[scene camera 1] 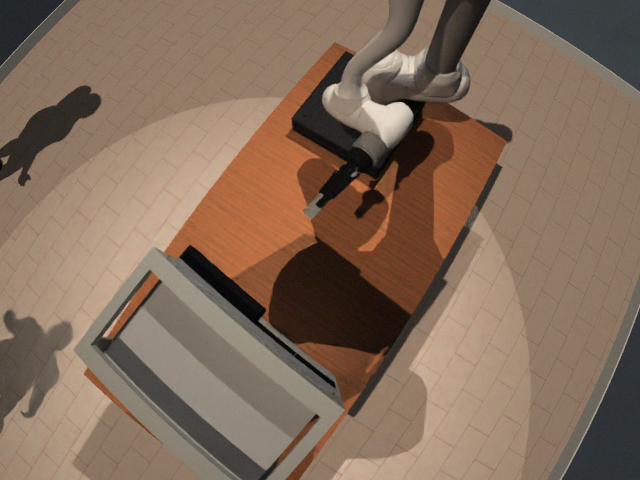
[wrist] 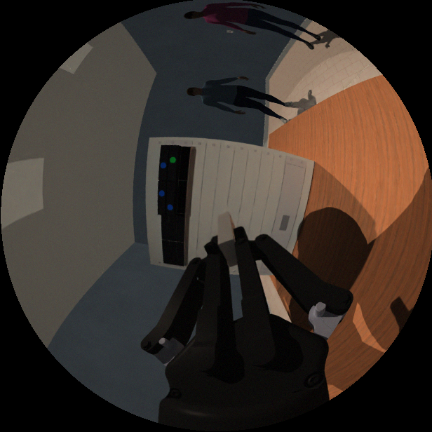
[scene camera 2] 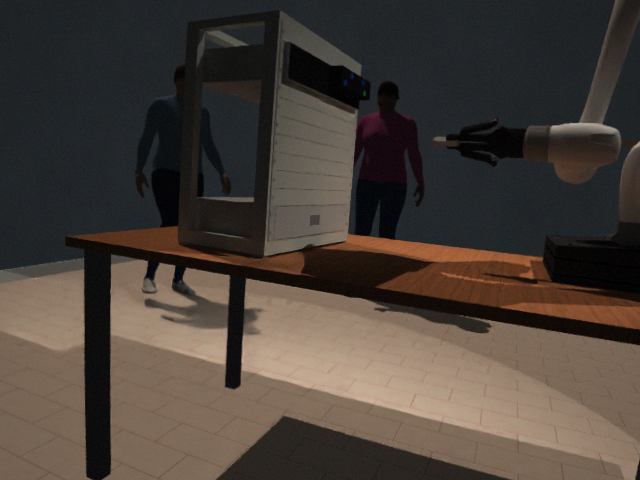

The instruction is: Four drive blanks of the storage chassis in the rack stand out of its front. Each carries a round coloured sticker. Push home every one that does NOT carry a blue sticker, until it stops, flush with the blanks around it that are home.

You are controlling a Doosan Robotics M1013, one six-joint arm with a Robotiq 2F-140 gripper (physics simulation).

Labels:
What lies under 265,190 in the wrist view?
A rack.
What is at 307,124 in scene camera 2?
A rack.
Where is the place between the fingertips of my gripper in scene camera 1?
307,215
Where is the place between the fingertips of my gripper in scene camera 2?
434,141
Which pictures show the rack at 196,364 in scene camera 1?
Scene camera 1, the wrist view and scene camera 2: all of them.

